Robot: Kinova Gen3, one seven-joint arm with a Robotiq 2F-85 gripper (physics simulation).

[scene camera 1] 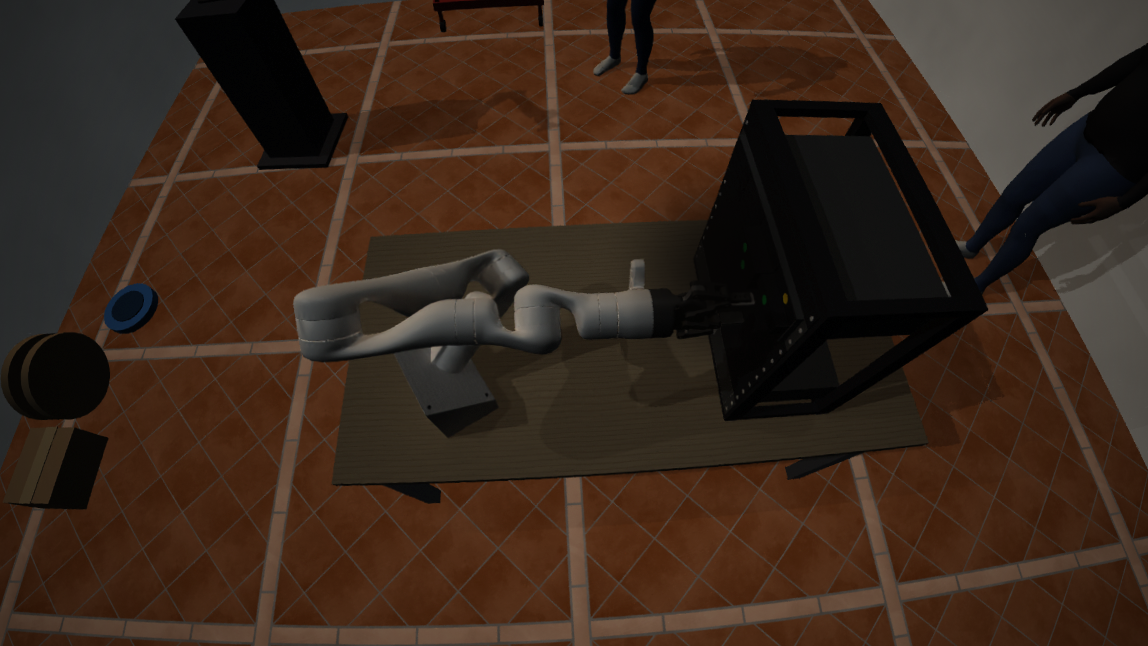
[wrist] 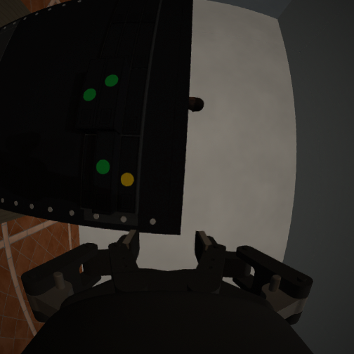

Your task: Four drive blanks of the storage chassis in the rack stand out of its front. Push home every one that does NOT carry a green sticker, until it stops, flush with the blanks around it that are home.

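Where they show: gripper, fingertip midpoint: (scene camera 1: 747,308); arm's base, origin of the base link: (scene camera 1: 448,358).
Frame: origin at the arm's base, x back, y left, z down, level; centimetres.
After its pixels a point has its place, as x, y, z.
Note:
The black rack (scene camera 1: 780,192) @(-68.7, 15.1, -45.5) (wrist: 167,125) holds the storage chassis, its front very dark. In the wrist view, two neighbouring blanks with green stickers (wrist: 111,80) (wrist: 89,94) stand out in the upper group. Below them, a blank with a green sticker (wrist: 102,166) also appears to stand out. Beside it, a blank with a yellow sticker (wrist: 127,179) looks set farther back; whether it is exactly flush I cannot tell. Other blanks' depths are too dark to judge. My gripper (scene camera 1: 742,307) @(-58.9, -9.1, -45.0) (wrist: 166,240) is partly open and empty, in front of the rack, its fingertips beyond the lower blanks' ends in the wrist view.
The rack stands on the wooden table (scene camera 1: 610,417) @(-41.2, -10.7, 11.1), with the arm's grey base (scene camera 1: 457,393) @(-4.1, -9.6, -1.9) at the other end. The rack's studded edge rail (wrist: 152,221) lies close to the fingers. Two people stand beyond the table, one (scene camera 1: 1043,172) near the rack's back.

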